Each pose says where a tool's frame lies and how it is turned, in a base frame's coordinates. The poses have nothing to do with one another.
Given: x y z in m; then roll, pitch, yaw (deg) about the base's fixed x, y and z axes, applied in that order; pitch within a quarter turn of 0, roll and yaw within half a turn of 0.
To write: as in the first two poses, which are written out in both.
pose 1, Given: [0.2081, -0.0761, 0.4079, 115.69, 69.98, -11.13]
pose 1, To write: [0.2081, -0.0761, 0.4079, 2.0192, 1.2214, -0.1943]
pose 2, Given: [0.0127, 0.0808, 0.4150, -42.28, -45.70, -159.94]
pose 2, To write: [0.0127, 0.0808, 0.4150, -0.7379, -0.7976, -2.7915]
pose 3, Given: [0.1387, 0.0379, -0.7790, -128.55, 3.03, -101.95]
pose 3, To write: [0.1387, 0.0379, -0.7790, -2.2436, 0.0529, -1.7794]
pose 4, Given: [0.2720, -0.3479, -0.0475, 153.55, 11.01, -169.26]
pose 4, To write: [0.2720, -0.3479, -0.0475, 2.6800, 0.1922, -2.9541]
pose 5, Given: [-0.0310, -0.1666, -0.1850, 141.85, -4.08, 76.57]
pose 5, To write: [-0.0310, -0.1666, -0.1850, 2.4757, -0.0712, 1.3364]
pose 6, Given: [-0.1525, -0.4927, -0.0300, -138.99, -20.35, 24.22]
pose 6, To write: [-0.1525, -0.4927, -0.0300, -2.4258, -0.3552, 0.4227]
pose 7, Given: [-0.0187, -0.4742, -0.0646, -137.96, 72.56, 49.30]
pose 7, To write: [-0.0187, -0.4742, -0.0646, -2.4079, 1.2664, 0.8604]
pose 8, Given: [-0.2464, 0.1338, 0.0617, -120.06, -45.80, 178.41]
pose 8, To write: [-0.2464, 0.1338, 0.0617, -2.0954, -0.7994, 3.1138]
